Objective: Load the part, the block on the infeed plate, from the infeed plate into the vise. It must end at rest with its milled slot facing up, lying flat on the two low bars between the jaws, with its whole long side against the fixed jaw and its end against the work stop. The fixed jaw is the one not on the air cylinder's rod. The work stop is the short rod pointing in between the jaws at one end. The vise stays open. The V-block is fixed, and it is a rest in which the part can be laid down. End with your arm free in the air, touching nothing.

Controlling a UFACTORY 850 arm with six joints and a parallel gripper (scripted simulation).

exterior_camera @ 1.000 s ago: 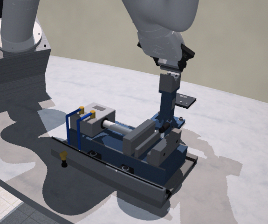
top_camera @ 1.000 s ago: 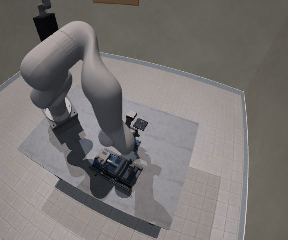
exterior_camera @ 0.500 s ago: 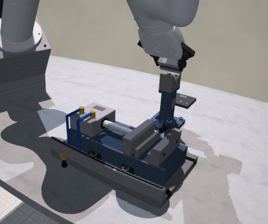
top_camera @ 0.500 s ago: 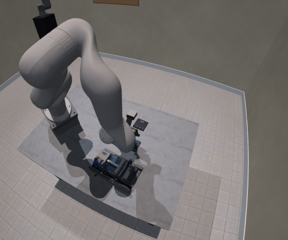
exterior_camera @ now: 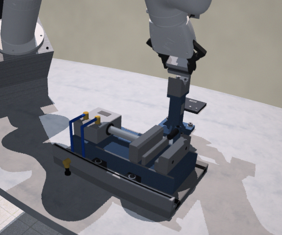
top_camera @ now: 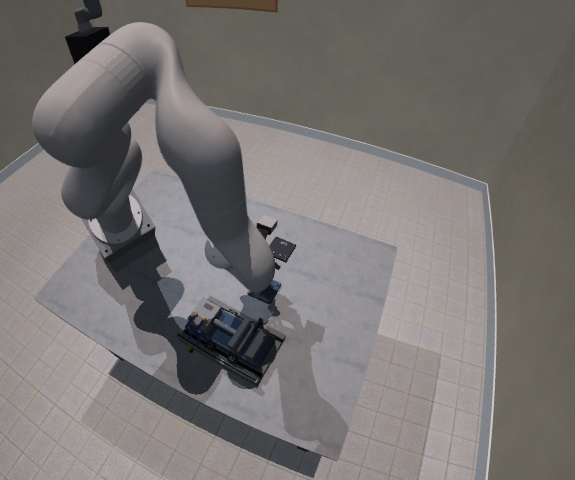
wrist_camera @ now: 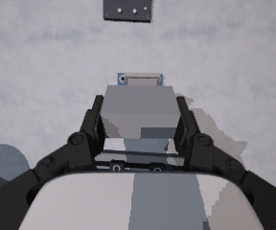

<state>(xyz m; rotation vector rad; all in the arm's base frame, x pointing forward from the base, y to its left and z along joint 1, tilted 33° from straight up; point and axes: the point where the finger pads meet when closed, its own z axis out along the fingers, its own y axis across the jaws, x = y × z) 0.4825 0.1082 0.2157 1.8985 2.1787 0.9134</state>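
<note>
Now: the part 10 mm below my hand. Also, from my hand: black work stop 170 mm to the right, 110 mm below, 50 mm ahead; cylinder rod 200 mm to the right, 120 mm below, 40 mm behind; blue post 140 mm below, 10 mm to the left.
</note>
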